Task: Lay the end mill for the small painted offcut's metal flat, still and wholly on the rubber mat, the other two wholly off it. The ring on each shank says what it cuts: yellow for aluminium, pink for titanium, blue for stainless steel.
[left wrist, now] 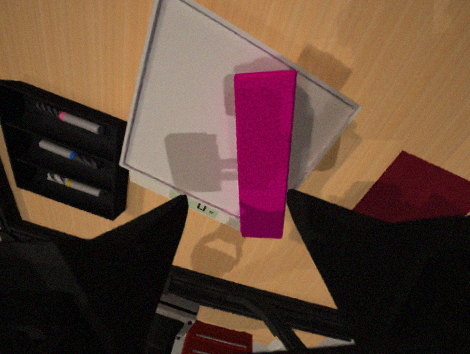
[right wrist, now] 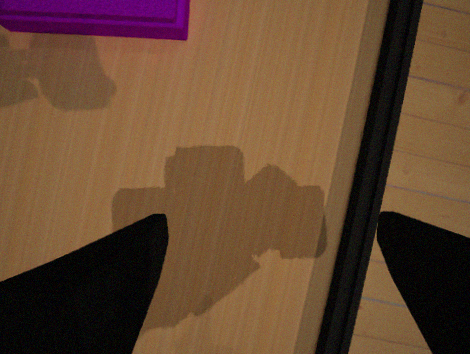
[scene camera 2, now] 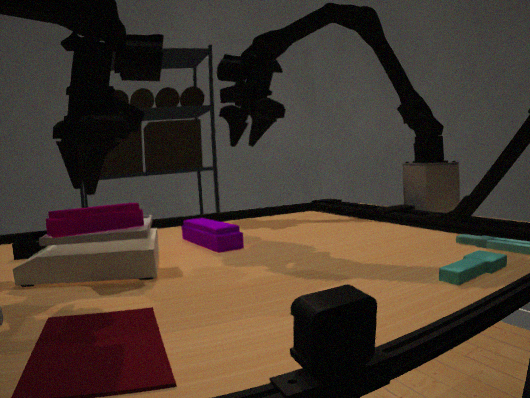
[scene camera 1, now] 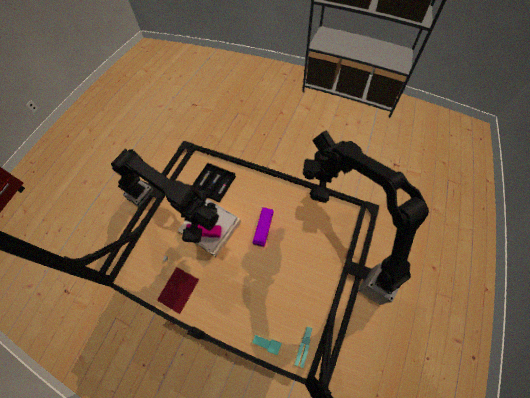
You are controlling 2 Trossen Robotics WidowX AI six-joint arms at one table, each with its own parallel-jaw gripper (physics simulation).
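Seen in the pictures: left gripper, between the fingertips: (left wrist: 237, 198) (scene camera 2: 83, 191); right gripper, between the fingertips: (right wrist: 271, 225) (scene camera 2: 241, 146) (scene camera 1: 311, 185); left arm's base, origin of its link: (left wrist: 165, 324) (scene camera 1: 136, 190); right arm's base, origin of its link: (scene camera 2: 430, 162) (scene camera 1: 386, 281).
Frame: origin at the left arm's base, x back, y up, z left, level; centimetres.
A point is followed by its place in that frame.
A black tray (scene camera 1: 227, 188) {x -34.6, y -3.9, z 23.3 cm} (left wrist: 120, 195) {x -24.3, y -3.6, z 15.1 cm} holds three end mills in separate slots: pink-ringed (left wrist: 82, 123) {x -32.8, y -3.7, z 21.4 cm}, blue-ringed (left wrist: 56, 149) {x -27.3, y -3.7, z 24.9 cm}, yellow-ringed (left wrist: 86, 188) {x -22.7, y -3.8, z 20.5 cm}. A magenta painted block (scene camera 1: 212, 231) {x -44.0, y 4.2, z 1.6 cm} (scene camera 2: 95, 220) {x -40.3, y 2.7, z -1.7 cm} (left wrist: 265, 150) {x -41.5, y 4.2, z 1.2 cm} lies on a pale scale (scene camera 1: 228, 225) {x -46.7, y 0.8, z 7.7 cm} (scene camera 2: 90, 267) {x -39.3, y -2.9, z -4.7 cm} (left wrist: 185, 90) {x -42.3, y 0.8, z 8.9 cm}; its display is partly visible, the reading unclear. The dark red mat (scene camera 1: 178, 290) {x -42.9, y -4.8, z -23.9 cm} (scene camera 2: 100, 355) {x -43.1, y -4.8, z -25.8 cm} (left wrist: 415, 185) {x -44.6, y -4.8, z -20.9 cm} bears no end mill. My left gripper (scene camera 1: 199, 226) {x -38.3, y 6.5, z 1.7 cm} (scene camera 2: 85, 192) {x -38.3, y 6.5, z 1.7 cm} (left wrist: 237, 198) {x -38.3, y 6.5, z 1.7 cm} is open and empty above the scale and block. My right gripper (scene camera 2: 243, 144) {x -68.8, y 12.6, z 33.6 cm} (right wrist: 271, 225) {x -68.8, y 12.6, z 33.6 cm} is open and empty, high near the table's far edge.
A purple block (scene camera 1: 263, 227) {x -58.7, y -1.3, z 14.7 cm} (scene camera 2: 212, 234) {x -57.5, y -2.4, z 9.3 cm} (right wrist: 95, 15) {x -59.6, y -1.7, z 17.4 cm} lies mid-table. Two teal pieces (scene camera 1: 267, 344) {x -82.3, y -3.6, z -22.3 cm} (scene camera 1: 303, 347) {x -93.5, y -3.9, z -17.0 cm} lie near the lower right edge in scene camera 1. A small greyish thing (scene camera 1: 165, 258) {x -30.7, y -3.8, z -16.6 cm} lies between scale and mat. A black frame (scene camera 1: 250, 168) {x -37.3, y -4.4, z 38.3 cm} borders the table.
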